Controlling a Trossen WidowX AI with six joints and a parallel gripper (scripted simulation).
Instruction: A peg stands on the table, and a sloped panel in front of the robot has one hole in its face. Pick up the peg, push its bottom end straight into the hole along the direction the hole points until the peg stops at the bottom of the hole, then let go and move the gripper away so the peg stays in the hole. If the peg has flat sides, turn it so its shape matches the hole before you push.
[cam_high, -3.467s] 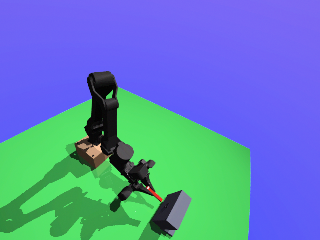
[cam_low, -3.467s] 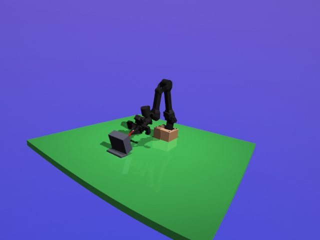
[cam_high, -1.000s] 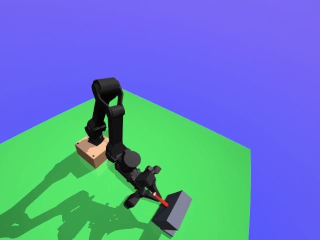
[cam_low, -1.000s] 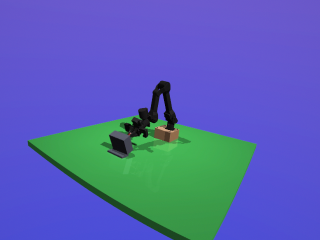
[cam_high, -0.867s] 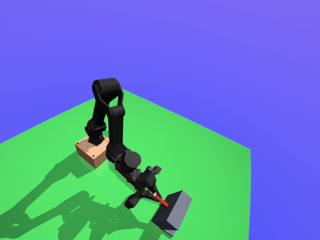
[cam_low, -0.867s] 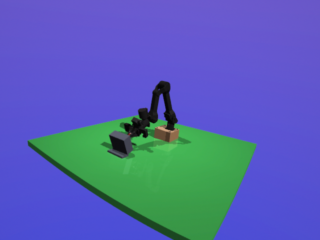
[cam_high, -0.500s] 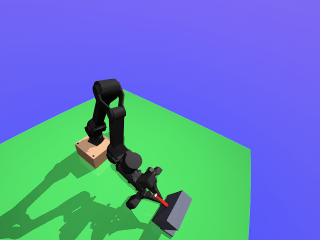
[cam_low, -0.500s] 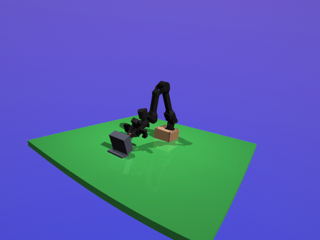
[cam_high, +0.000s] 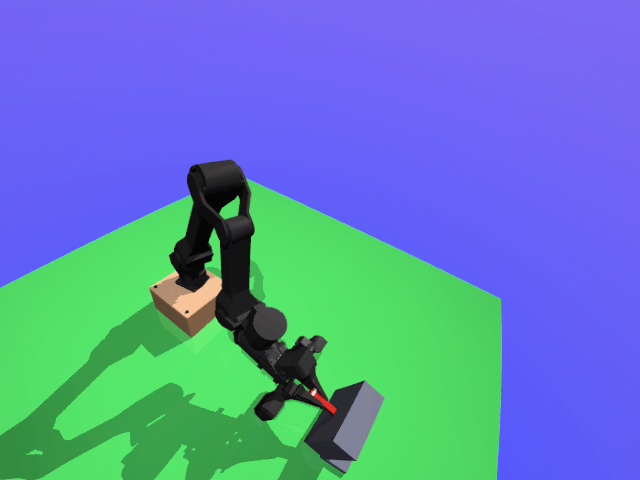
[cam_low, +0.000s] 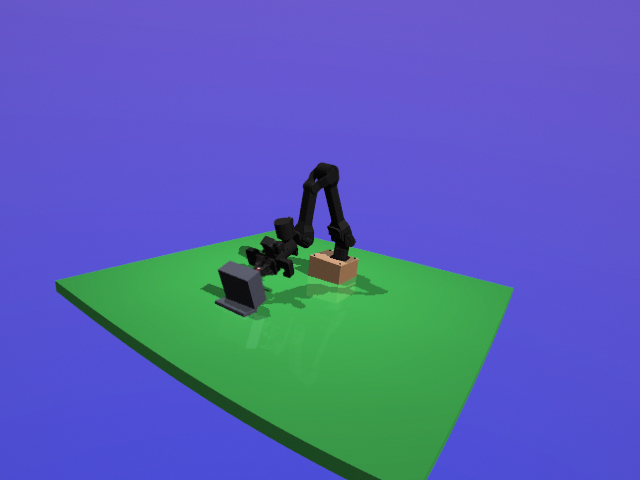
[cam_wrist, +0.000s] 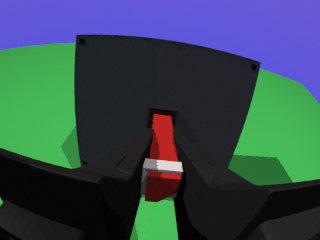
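My gripper tip is now 50 mm short of the grey sloped panel, 10 mm to the left of it and 20 mm above it. Round my gripper tip: red peg 20 mm behind; then thin grey foot 70 mm ahead, 10 mm to the right, 80 mm below.
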